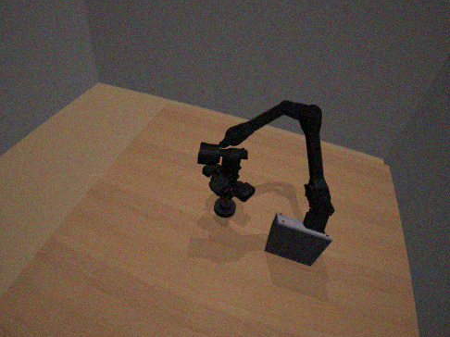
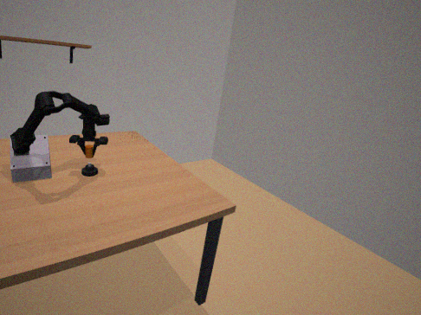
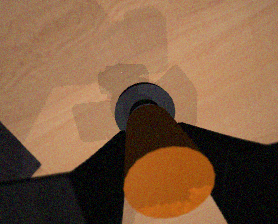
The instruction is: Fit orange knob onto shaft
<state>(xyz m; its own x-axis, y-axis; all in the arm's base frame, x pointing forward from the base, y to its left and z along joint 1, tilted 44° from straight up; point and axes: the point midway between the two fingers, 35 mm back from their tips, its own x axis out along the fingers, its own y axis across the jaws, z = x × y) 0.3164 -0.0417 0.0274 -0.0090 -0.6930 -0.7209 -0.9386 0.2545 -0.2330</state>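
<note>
Now: the round pedestal 70 mm below my gripper tip and 10 mm to the right of it. Also, from my gripper tip: orange knob 30 mm above.
</note>
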